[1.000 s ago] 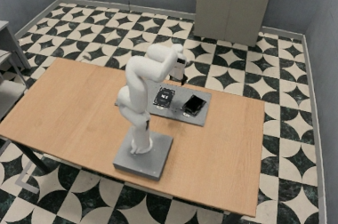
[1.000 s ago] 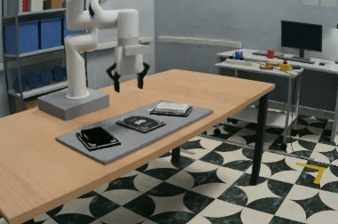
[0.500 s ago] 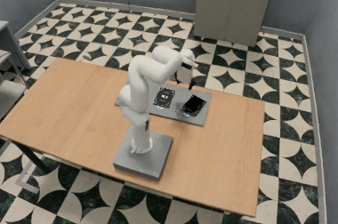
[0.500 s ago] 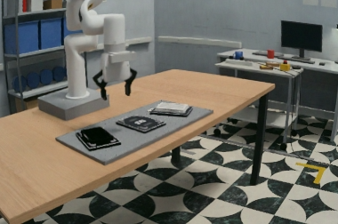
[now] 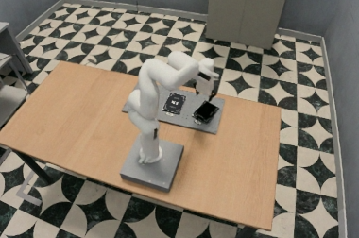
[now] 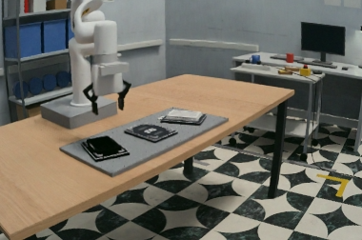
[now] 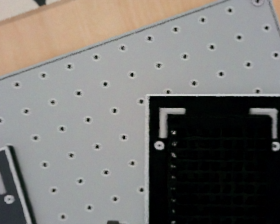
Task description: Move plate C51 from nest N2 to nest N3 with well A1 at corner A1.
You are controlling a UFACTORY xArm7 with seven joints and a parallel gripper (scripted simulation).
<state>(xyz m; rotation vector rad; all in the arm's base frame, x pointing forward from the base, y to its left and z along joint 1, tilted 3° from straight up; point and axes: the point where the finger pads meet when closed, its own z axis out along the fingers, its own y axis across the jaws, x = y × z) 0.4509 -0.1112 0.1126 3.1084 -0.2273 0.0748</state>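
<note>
My hand is 10 mm past the black plate, 30 mm to the left of it and 120 mm above it. From my hand the other things lie so: pale plate 70 mm behind, 390 mm to the left, 120 mm below.
</note>
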